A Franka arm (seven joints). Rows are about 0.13 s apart.
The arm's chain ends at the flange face. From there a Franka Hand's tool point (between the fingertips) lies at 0.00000 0.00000 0.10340 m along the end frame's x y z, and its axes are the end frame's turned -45 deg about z.
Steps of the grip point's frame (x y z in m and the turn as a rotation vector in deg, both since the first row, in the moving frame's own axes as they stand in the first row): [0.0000, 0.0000, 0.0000, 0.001, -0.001, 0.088]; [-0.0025, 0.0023, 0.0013, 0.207, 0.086, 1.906]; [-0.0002, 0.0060, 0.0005, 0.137, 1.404, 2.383]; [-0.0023, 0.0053, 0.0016, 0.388, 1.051, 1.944]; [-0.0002, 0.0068, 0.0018, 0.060, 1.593, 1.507]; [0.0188, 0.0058, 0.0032, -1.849, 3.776, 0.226]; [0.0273, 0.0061, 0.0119, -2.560, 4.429, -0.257]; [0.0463, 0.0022, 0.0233, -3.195, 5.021, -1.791]
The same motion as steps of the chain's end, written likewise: [0.0000, 0.0000, 0.0000, 0.000, -0.001, 0.088]; [0.0000, 0.0038, 0.0013, 0.207, -0.086, 1.906]; [0.0024, 0.0063, 0.0005, 1.090, 0.896, 2.383]; [0.0012, 0.0072, 0.0016, 1.018, 0.469, 1.944]; [0.0027, 0.0070, 0.0018, 1.169, 1.084, 1.507]; [0.0102, -0.0067, 0.0035, 1.363, 3.977, 0.226]; [0.0147, -0.0126, 0.0123, 1.322, 4.942, -0.257]; [0.0239, -0.0287, 0.0239, 1.291, 5.810, -1.791]
